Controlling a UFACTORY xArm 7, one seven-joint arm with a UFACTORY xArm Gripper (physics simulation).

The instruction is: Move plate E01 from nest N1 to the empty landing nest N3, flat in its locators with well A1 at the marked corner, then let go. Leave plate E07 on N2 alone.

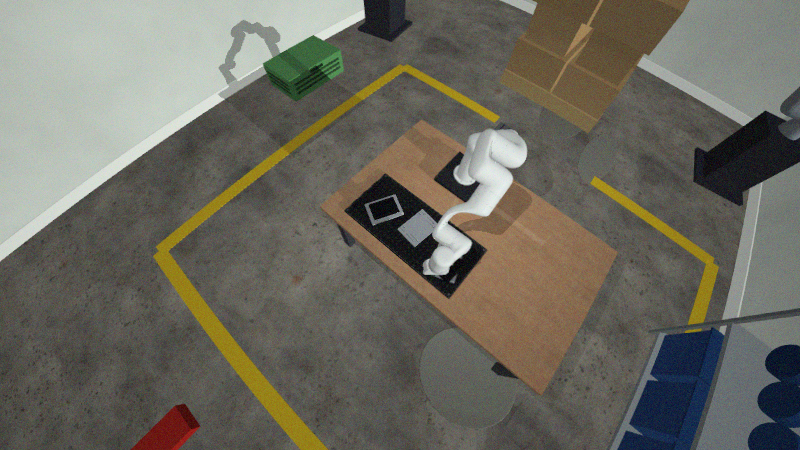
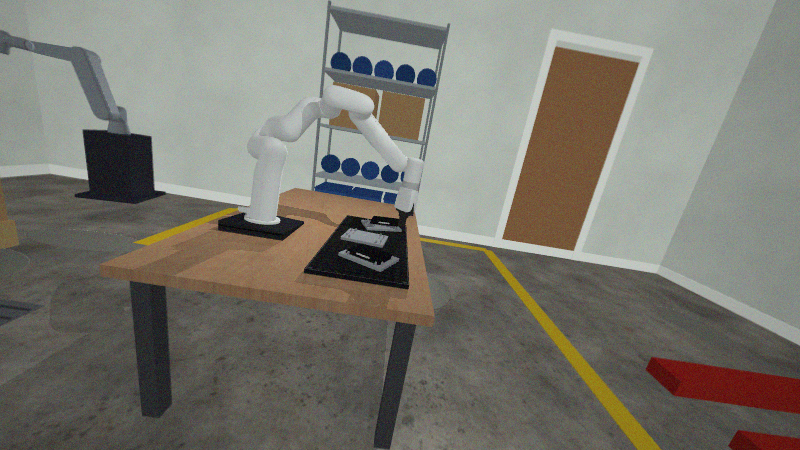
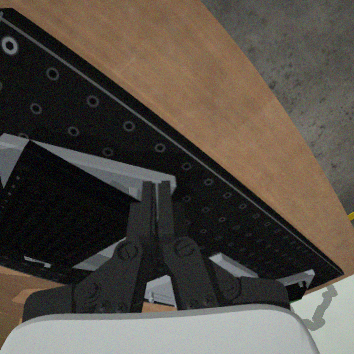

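Labels are unreadable, so I cannot tell which end nest is N1. A black well plate (image 2: 383,221) (image 3: 65,215) lies on the grey nest (image 3: 100,162) at one end of the board and looks turned out of line with it; whether it is tilted is unclear. My gripper (image 2: 403,223) (image 3: 157,197) is shut and empty, its tips by that plate's edge, over the nest's corner. The middle grey nest (image 1: 418,228) (image 2: 363,237) (image 3: 232,265) has no plate. Another black plate (image 1: 384,209) (image 2: 372,255) sits on the nest (image 1: 388,218) at the other end.
The nests stand on a black perforated board (image 1: 411,254) (image 2: 330,263) (image 3: 135,145) on a wooden table (image 1: 537,279) (image 2: 201,263) (image 3: 200,75). The arm's black base (image 1: 446,177) (image 2: 285,230) stands on the table beside the board. A shelf rack (image 2: 391,82) stands behind the table.
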